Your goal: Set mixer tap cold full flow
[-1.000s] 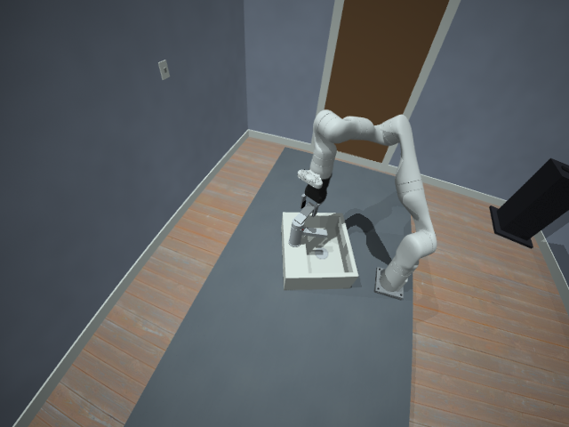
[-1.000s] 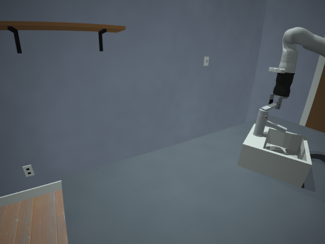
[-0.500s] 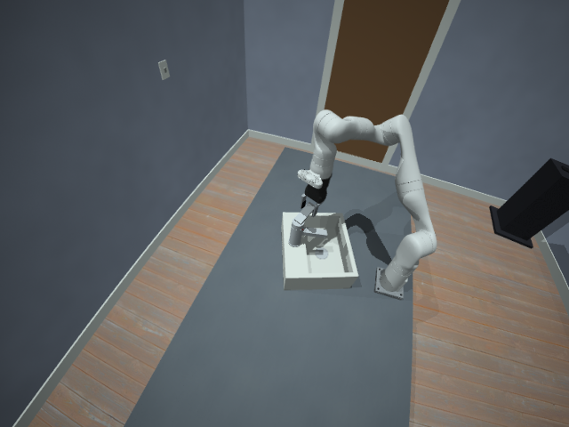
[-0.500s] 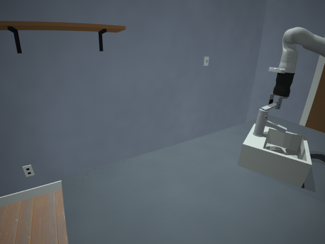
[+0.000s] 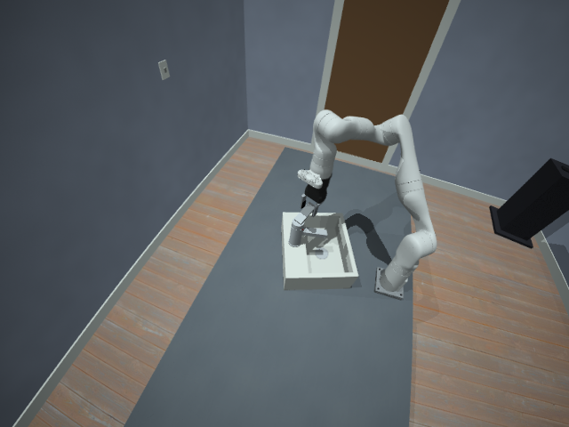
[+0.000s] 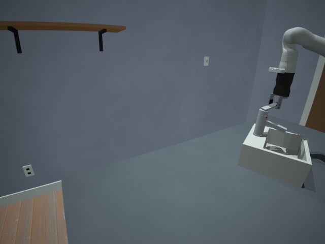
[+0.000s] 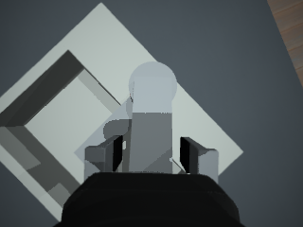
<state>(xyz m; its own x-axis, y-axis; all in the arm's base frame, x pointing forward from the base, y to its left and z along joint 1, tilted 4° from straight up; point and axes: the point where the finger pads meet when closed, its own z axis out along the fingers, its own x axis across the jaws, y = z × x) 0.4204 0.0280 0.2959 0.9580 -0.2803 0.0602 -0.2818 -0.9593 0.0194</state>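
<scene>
The flat lever lies 1 cm ahead of my hand, 2 cm to the left of it and 1 cm below it. Also, from my hand: white basin (9 cm behind, 26 cm below); grey mixer tap (4 cm to the left, 6 cm below).
</scene>
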